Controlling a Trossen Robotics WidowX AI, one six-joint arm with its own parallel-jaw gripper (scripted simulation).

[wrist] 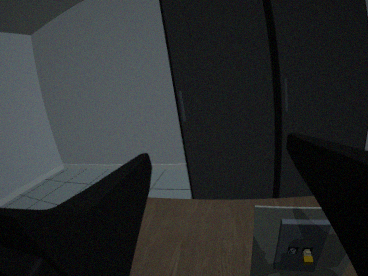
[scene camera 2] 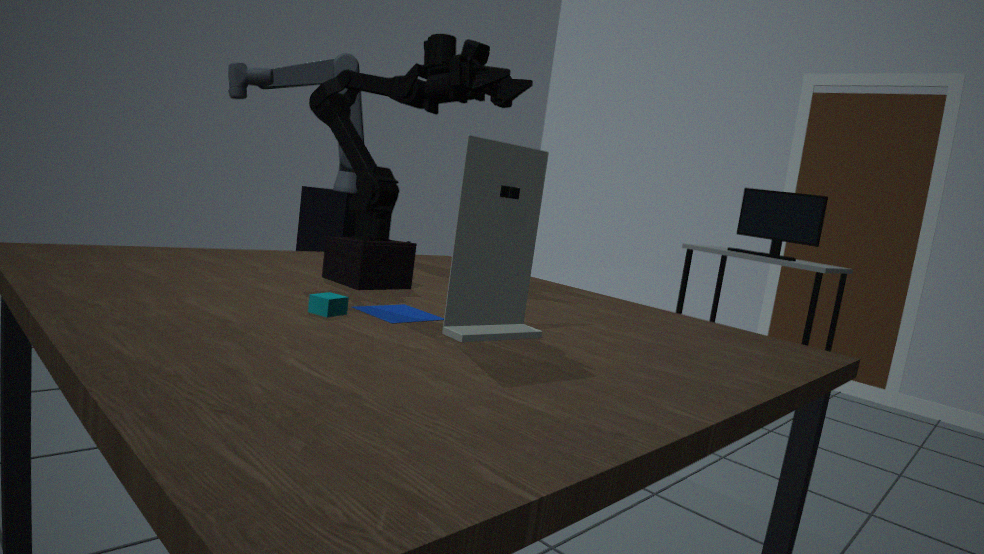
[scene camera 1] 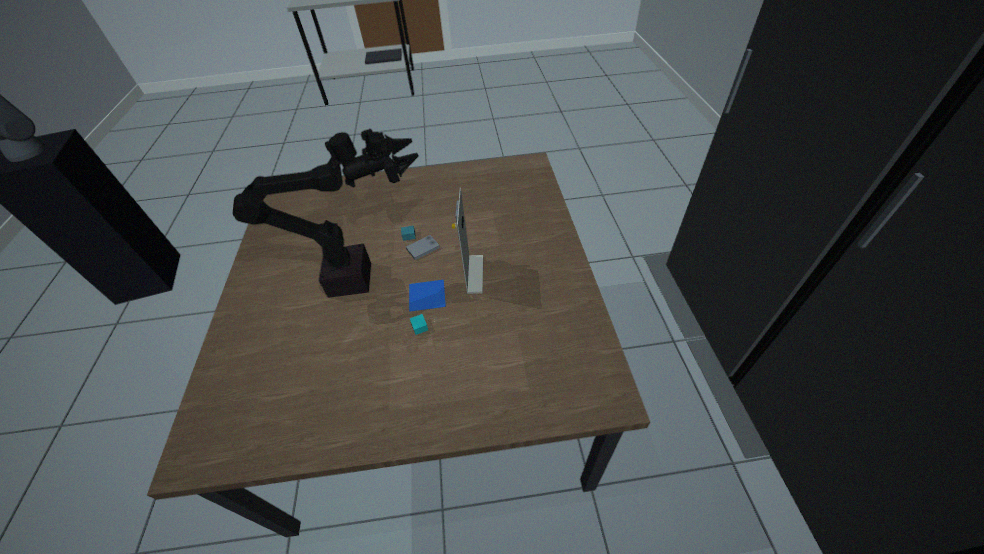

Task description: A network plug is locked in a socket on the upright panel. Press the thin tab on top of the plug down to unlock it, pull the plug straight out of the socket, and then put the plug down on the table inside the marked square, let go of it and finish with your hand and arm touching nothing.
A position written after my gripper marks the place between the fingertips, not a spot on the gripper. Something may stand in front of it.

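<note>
Teal cube (scene camera 2: 328, 304). Grey upright panel (scene camera 2: 502, 185), also (scene camera 1: 472, 264). My gripper (scene camera 2: 521, 77), (scene camera 1: 415, 147), (wrist: 219, 151): open, holding nothing.
</note>
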